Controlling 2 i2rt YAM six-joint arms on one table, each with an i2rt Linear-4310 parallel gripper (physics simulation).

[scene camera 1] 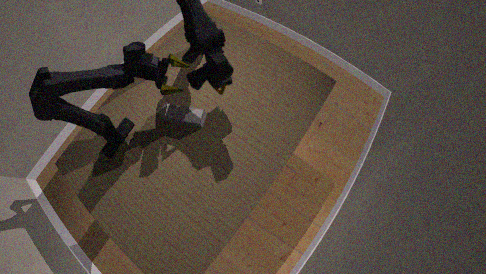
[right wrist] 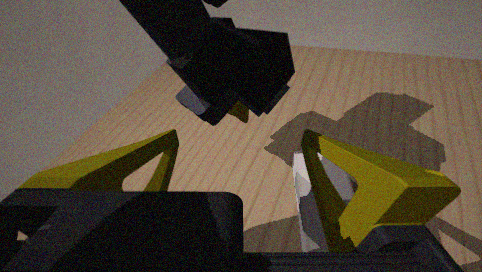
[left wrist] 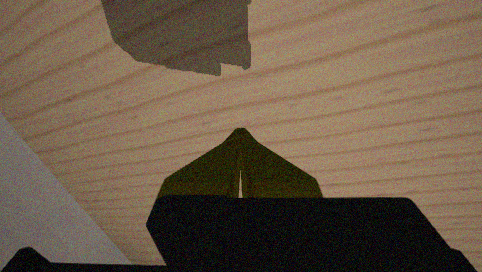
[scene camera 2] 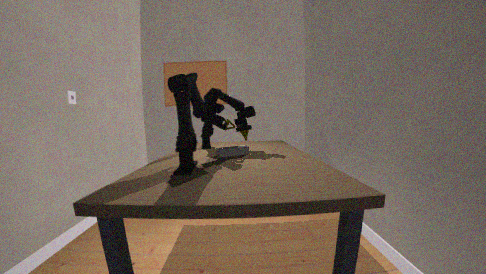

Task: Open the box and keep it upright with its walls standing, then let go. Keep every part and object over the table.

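Seen in the pictures: left gripper, between the fingertips: (scene camera 1: 221, 93) (right wrist: 244, 120) (left wrist: 240, 136) (scene camera 2: 246, 140); right gripper, between the fingertips: (scene camera 1: 186, 78) (right wrist: 240, 136) (scene camera 2: 231, 125); left arm's base, origin of its link: (scene camera 1: 197, 48) (scene camera 2: 206, 146); right arm's base, origin of its link: (scene camera 1: 118, 138) (scene camera 2: 187, 168).
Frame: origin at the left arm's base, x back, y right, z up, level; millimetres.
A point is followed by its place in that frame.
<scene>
A small grey-white box (scene camera 1: 180, 117) {x -169, y 387, z 47 mm} lies flat on the wooden table, mostly in shadow; it also shows in scene camera 2 (scene camera 2: 232, 150) {x -151, y 405, z 35 mm} and partly behind a finger in the right wrist view (right wrist: 310, 199) {x -178, y 344, z 47 mm}. I cannot tell whether its lid is raised. My left gripper (scene camera 1: 221, 89) {x -279, y 231, z 65 mm} is shut and empty, pointing down above the table just beyond the box; its closed yellow fingers show in the left wrist view (left wrist: 240, 135) {x -279, y 231, z 65 mm}. My right gripper (scene camera 1: 174, 75) is wide open and empty, hovering above the box's far side; both fingers show in the right wrist view (right wrist: 235, 145).
The table edge and the grey floor lie close behind the arms, at the upper left of scene camera 1. The right arm's base (scene camera 1: 115, 137) {x 63, y 593, z 54 mm} stands left of the box. Arm shadows (scene camera 1: 200, 149) {x -295, y 461, z 0 mm} fall across the table in front of the box.
</scene>
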